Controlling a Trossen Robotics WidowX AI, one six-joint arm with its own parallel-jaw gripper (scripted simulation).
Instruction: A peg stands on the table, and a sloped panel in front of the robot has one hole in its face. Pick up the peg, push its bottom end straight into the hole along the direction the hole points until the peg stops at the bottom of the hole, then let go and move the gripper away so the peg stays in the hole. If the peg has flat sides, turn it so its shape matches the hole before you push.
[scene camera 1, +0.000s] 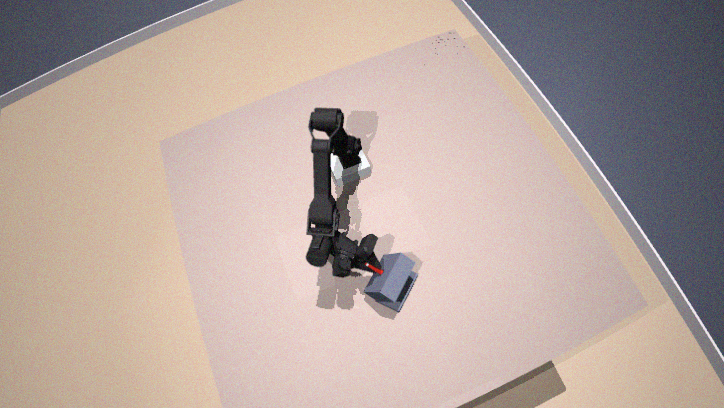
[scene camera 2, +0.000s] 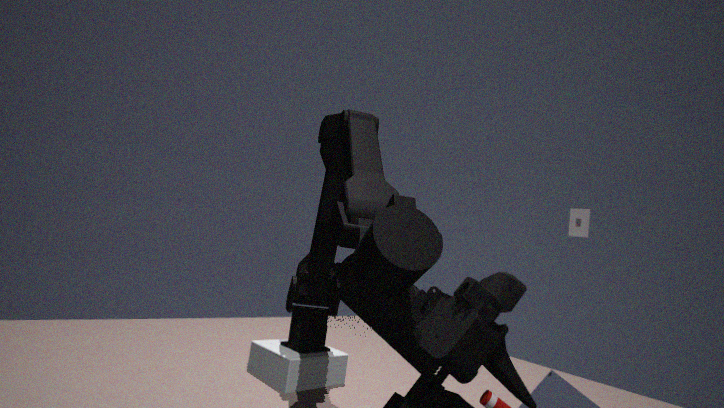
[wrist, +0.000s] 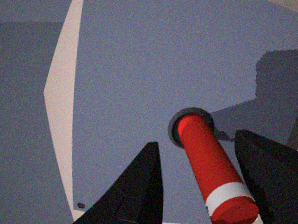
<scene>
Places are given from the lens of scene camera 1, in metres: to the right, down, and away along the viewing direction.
gripper (scene camera 1: 377, 269): 0.04, 0.19, 1.31
sloped panel (scene camera 1: 397, 268): 0.10, 0.18, 1.27
</scene>
